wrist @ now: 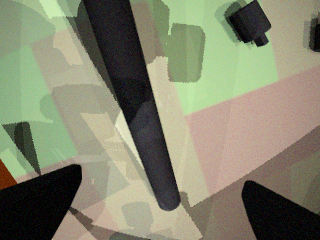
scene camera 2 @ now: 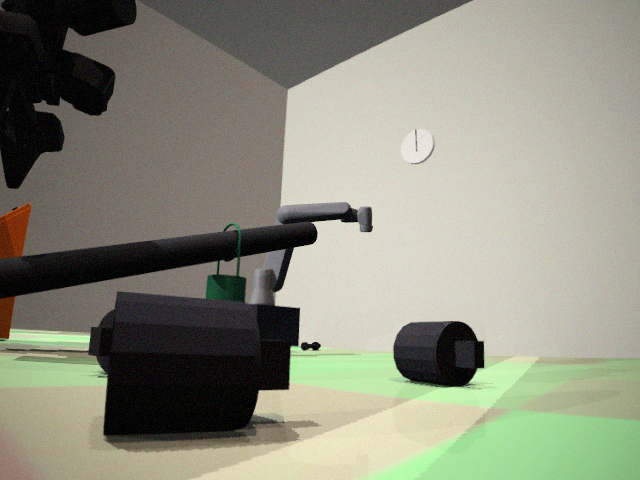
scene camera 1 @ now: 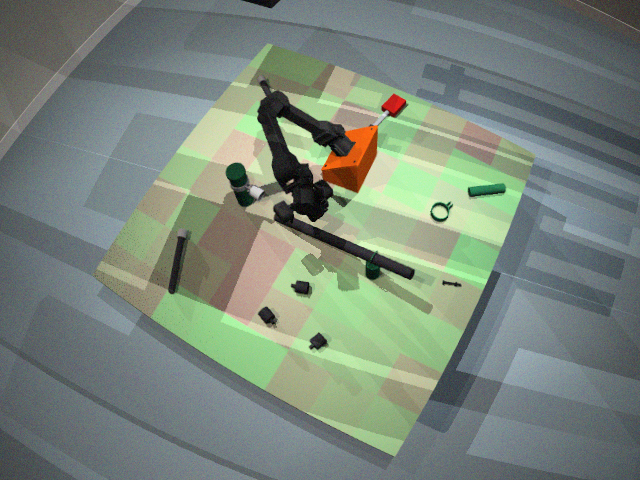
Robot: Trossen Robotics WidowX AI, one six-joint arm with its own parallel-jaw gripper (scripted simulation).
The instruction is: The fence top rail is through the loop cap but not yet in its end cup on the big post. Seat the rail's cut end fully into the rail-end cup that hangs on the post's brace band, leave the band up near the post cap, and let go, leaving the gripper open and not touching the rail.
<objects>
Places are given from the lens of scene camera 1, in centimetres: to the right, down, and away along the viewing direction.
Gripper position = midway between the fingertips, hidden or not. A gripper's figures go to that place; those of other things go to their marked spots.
gripper (scene camera 1: 303, 215): -5, -8, 176
dark top rail (scene camera 1: 333, 240): 4, 0, 178
</objects>
